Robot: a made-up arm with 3 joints. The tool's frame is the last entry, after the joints.
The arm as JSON. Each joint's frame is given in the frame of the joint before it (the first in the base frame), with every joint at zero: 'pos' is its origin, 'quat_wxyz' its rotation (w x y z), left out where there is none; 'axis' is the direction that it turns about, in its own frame. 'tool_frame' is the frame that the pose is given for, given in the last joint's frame.
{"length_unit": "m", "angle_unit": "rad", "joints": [
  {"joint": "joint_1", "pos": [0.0, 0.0, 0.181], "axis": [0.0, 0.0, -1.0]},
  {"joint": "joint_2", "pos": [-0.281, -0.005, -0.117], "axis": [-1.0, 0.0, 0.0]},
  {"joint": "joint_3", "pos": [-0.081, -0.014, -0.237], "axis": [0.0, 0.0, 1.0]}
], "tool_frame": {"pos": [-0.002, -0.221, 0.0]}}
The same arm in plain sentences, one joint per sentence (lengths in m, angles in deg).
The arm has three revolute joints in a row. What follows holds with every joint at zero, and every direction is one of the base frame's. The first joint is mounted 0.181 m along +z from the base frame's origin and rotates about -z. The second joint is mounted 0.281 m along -x and 0.005 m along -y and 0.117 m along -z from the first joint and rotates about -x. The third joint is mounted 0.081 m along -x and 0.014 m along -y and 0.237 m along -z from the second joint and rotates about +z. The tool frame, which is the frame that the pose is given for, is mounted 0.002 m along -x and 0.221 m along -y from the third joint; its axes are parallel to the base frame's.
